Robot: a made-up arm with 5 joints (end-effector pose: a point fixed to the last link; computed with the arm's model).
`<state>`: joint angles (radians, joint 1 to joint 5).
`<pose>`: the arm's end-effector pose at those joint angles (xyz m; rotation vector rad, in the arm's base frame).
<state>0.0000 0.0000 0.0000 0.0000 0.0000</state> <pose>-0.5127 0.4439 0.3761 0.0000 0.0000 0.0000</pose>
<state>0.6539 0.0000 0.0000 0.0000 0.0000</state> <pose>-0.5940 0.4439 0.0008 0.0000 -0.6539 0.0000</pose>
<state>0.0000 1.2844 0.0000 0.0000 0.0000</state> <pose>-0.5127 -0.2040 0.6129 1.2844 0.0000 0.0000</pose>
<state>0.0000 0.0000 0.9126 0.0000 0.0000</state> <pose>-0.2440 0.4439 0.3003 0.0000 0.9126 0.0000</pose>
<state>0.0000 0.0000 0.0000 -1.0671 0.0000</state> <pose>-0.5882 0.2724 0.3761 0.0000 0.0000 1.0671</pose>
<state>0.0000 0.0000 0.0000 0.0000 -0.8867</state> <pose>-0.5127 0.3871 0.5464 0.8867 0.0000 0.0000</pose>
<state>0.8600 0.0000 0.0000 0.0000 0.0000</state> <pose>-0.5675 0.4439 -0.1193 0.0000 -0.8600 0.0000</pose>
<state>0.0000 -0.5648 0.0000 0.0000 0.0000</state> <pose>-0.5127 0.5375 0.0691 -0.5648 0.0000 0.0000</pose>
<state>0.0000 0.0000 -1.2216 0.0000 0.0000</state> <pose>-0.7679 0.4439 0.1175 0.0000 -1.2216 0.0000</pose>
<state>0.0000 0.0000 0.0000 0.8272 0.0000</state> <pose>-0.3679 0.4746 0.3761 0.0000 0.0000 -0.8272</pose>
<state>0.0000 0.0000 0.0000 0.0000 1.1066</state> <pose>-0.5127 0.3065 0.2044 -1.1066 0.0000 0.0000</pose>
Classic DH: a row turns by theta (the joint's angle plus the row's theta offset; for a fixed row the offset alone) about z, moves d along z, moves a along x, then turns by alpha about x. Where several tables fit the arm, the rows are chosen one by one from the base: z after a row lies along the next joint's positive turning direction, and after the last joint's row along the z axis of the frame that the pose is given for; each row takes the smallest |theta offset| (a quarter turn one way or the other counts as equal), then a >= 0, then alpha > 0; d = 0 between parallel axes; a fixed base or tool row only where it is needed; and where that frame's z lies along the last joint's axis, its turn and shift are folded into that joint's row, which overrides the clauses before.
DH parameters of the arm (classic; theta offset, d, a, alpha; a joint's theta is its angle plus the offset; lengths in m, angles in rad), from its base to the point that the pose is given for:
base (fixed): 0 0.0686 0 1.5708
joint 1: -1.5708 0.0383 0.0072 -1.5708
joint 2: 0 -0.4556 -0.0031 -1.5708
joint 3: -1.5708 0.3326 0.0503 -1.5708
joint 4: 1.5708 -0.337 0.0581 -1.5708
joint 5: 0 0.1074 -0.2077 -1.5708
tool (fixed): 1.5708 -0.0254 0 0

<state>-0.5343 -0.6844 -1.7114 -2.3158 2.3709</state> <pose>-0.6384 0.4401 0.3730 0.5762 1.9639 -0.5949</pose>
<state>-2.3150 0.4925 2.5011 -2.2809 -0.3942</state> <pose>-0.0017 0.2515 0.3826 -1.5206 0.1904 1.5887</pose>
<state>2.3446 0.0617 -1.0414 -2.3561 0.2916</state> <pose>0.3447 0.1139 -0.5143 2.4896 1.0728 0.4562</pose>
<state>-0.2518 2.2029 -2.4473 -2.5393 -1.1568</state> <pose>-0.7520 0.0854 0.6446 0.4397 -0.5949 0.2382</pose>
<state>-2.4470 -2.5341 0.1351 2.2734 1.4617</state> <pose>0.0476 -0.3425 0.5828 -2.2627 -0.9528 0.1710</pose>
